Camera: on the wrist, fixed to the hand. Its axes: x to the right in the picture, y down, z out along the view.
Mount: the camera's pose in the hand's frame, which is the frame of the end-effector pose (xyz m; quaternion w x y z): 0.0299 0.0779 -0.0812 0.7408 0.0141 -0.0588 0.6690
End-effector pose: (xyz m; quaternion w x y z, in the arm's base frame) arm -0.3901 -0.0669 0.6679 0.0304 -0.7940 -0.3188 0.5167
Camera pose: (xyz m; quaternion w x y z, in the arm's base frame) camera -0.2771 -0.0899 0.6522 0.3307 0.7707 -0.3005 -0.4543
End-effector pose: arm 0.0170 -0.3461 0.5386 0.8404 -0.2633 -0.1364 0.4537
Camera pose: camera 0.0177 -0.3120 0.4273 0.3147 -0.2478 0.0321 0.9157
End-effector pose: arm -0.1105 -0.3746 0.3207 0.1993 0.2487 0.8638 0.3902
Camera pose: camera -0.1567 -0.3593 0.4265 0.0661 -0.7879 -0.4673 -0.3956
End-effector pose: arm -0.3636 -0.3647 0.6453 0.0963 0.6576 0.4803 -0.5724
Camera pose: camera -0.2557 -0.3347 0.6135 0.4732 0.7762 -0.0979 -0.4050
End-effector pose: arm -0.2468 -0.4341 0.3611 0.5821 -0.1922 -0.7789 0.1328
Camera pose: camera -0.1652 -0.3525 0.3765 0.2993 -0.6474 -0.4808 0.5101
